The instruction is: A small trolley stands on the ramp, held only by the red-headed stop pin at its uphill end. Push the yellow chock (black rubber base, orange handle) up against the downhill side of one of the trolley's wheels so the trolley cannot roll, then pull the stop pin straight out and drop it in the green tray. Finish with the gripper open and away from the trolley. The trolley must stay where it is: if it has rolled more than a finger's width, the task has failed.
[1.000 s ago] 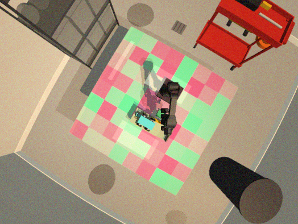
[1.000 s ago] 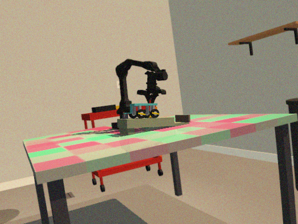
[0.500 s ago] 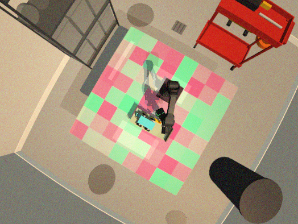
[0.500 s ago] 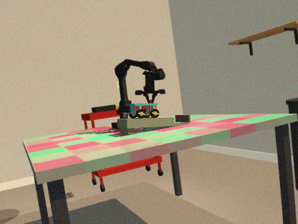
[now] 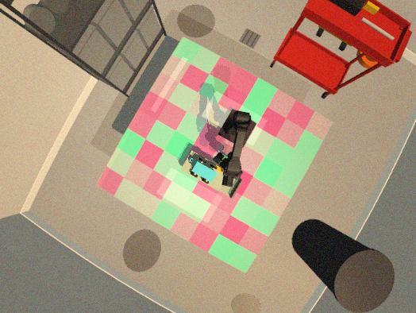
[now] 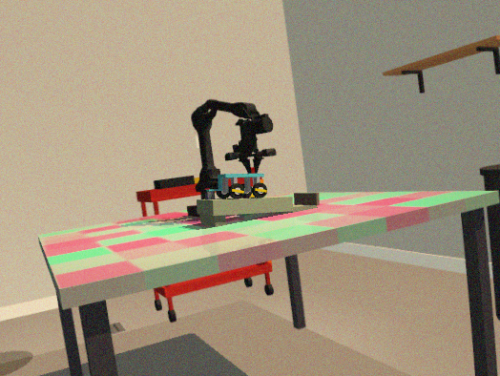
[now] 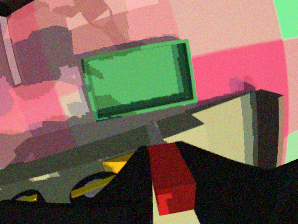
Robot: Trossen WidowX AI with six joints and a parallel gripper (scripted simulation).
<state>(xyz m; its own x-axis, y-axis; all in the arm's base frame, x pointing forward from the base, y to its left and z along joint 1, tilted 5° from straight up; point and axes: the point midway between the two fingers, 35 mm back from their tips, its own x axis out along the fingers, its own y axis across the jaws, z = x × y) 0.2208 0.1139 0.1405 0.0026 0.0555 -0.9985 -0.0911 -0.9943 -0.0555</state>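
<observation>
My gripper tip is now 50 mm short of the yellow chock, 50 mm above it and 10 mm to the left of it. Round my gripper tip: olive ramp 110 mm ahead, 90 mm to the right, 90 mm below; cyan trolley 110 mm ahead, 100 mm to the right, 20 mm below; red-headed stop pin right at my gripper tip.
</observation>
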